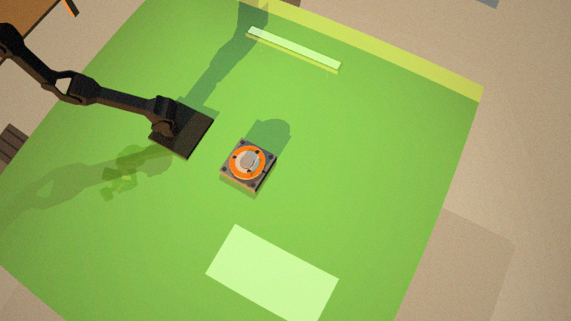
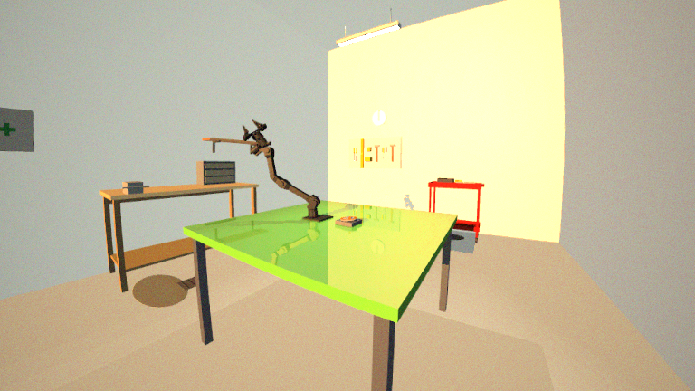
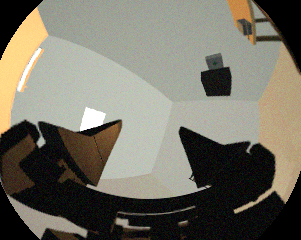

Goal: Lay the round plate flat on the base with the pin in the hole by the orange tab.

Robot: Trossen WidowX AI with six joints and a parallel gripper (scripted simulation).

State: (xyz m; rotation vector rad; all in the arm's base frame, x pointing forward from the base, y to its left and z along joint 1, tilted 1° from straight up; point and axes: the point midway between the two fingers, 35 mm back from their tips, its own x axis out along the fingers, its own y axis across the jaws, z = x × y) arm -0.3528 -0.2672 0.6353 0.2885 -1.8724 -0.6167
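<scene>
Now: gripper tip 680 mm short of the round plate, 320 mm to the right of it and 630 mm above it. From my gripper tip the other things lie so: base: 660 mm ahead, 330 mm to the left, 640 mm below.
</scene>
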